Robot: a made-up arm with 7 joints. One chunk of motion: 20 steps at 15 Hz.
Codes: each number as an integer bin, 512 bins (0 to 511) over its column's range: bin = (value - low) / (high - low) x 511, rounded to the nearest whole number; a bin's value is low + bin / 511 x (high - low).
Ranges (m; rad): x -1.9..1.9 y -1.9..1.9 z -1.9..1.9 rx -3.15..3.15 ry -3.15..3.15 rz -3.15..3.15
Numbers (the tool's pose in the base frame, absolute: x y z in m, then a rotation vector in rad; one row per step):
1: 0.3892 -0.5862 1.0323 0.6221 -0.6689 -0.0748
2: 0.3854 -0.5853 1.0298 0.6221 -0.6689 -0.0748
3: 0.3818 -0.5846 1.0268 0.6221 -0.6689 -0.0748
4: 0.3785 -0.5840 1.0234 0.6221 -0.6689 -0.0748
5: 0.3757 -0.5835 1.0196 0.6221 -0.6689 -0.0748
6: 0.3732 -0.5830 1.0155 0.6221 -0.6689 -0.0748
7: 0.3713 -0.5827 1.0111 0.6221 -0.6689 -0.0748
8: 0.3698 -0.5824 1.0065 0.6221 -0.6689 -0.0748
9: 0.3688 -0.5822 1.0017 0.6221 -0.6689 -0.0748
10: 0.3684 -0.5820 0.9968 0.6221 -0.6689 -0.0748
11: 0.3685 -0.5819 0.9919 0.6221 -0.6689 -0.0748
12: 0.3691 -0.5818 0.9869 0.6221 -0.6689 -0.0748
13: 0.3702 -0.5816 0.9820 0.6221 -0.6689 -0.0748
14: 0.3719 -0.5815 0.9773 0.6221 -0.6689 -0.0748
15: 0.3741 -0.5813 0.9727 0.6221 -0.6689 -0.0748
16: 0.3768 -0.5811 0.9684 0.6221 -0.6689 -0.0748
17: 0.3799 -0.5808 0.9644 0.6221 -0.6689 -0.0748
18: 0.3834 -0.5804 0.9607 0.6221 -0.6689 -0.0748
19: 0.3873 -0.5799 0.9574 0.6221 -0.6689 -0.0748
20: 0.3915 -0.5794 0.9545 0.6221 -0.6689 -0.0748
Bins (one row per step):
1: 308 177 394 306 201 249
2: 307 177 394 306 201 249
3: 307 177 394 306 201 249
4: 306 177 393 306 201 249
5: 306 177 393 306 201 249
6: 306 177 392 306 201 249
7: 305 177 391 306 201 249
8: 305 177 391 306 201 249
9: 305 177 390 306 201 249
10: 305 177 390 306 201 249
11: 305 177 389 306 201 249
12: 305 177 388 306 201 249
13: 305 177 388 306 201 249
14: 306 177 387 306 201 249
15: 306 177 386 306 201 249
16: 306 177 386 306 201 249
17: 307 177 385 306 201 249
18: 307 177 385 306 201 249
19: 308 178 384 306 201 249
20: 308 178 384 306 201 249

